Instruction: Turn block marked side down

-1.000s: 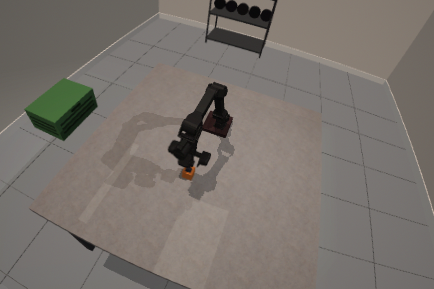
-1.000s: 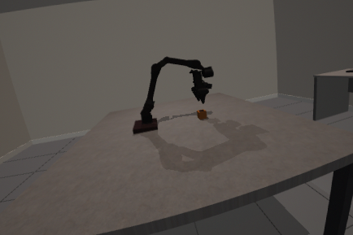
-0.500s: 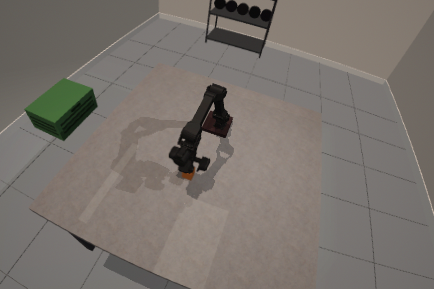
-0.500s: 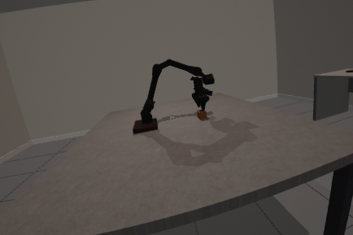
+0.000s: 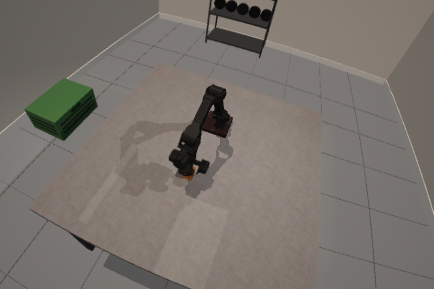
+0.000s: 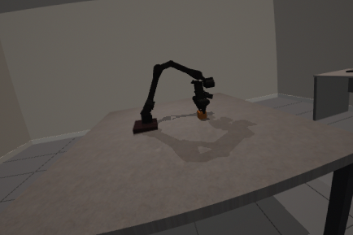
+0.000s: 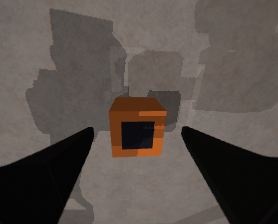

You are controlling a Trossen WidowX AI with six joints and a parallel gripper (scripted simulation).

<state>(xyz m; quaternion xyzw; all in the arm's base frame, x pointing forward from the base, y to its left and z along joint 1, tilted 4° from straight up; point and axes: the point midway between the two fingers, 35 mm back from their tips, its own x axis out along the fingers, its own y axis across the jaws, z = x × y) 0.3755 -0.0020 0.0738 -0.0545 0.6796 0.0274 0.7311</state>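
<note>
My gripper tip is 1 cm above the orange block.
</note>
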